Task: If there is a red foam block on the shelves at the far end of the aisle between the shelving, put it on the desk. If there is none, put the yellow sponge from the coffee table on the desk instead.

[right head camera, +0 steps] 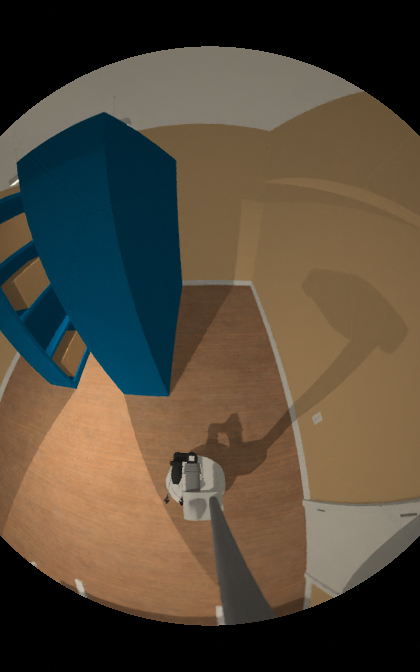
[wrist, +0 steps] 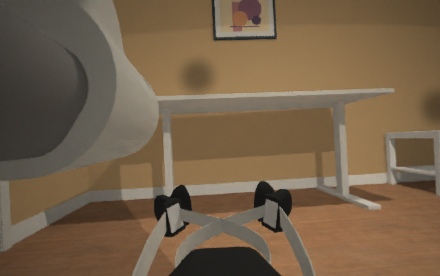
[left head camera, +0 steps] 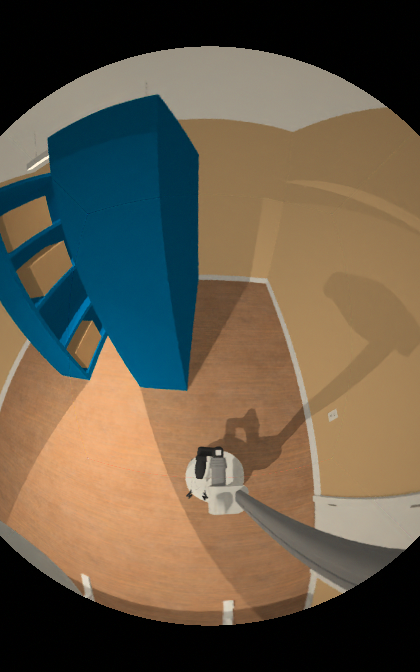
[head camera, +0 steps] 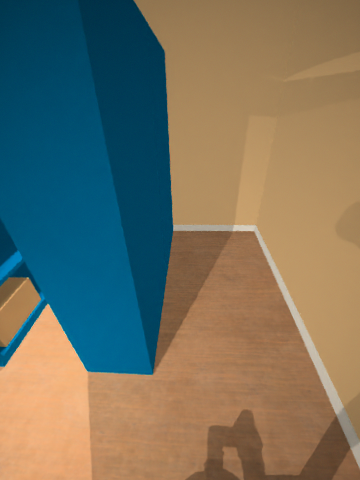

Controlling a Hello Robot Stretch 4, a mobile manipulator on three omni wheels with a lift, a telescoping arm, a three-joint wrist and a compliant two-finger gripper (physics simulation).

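Observation:
My gripper is open and empty, low over the floor beside my base. A white desk stands against the wall ahead of it in the wrist view, well beyond the fingers. A tall blue shelving unit shows its closed end ahead of my head cameras. Left of it, a second blue shelf unit has open shelves with tan boxes; the near unit hides part of it. No red foam block, yellow sponge or identifiable coffee table shows.
A tan wall with a white baseboard runs along the right. A white door is at the lower right. A low white table stands right of the desk, partly out of view. A picture hangs above the desk.

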